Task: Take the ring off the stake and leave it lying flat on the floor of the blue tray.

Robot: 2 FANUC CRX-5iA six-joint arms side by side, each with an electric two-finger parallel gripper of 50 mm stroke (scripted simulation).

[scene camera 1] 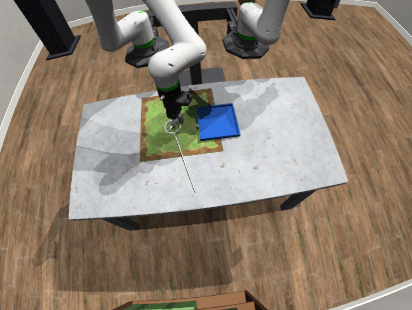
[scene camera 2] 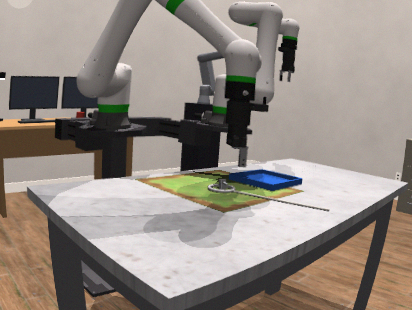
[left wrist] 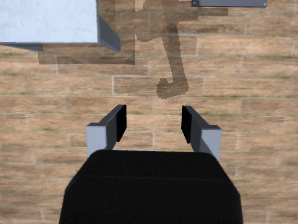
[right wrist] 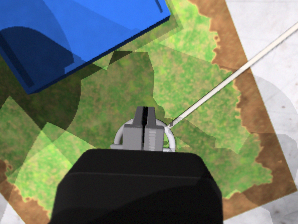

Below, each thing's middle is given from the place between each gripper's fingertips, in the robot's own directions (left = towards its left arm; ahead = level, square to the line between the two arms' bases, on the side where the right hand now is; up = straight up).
Scene:
Now: the blue tray (scene camera 1: 214, 120) 4 cm behind my right hand (scene camera 2: 241, 166), 17 cm to the left of it and 8 cm below it.
The blue tray is 49 cm ahead of my left hand, 70 cm to the right of it and 42 cm below it.

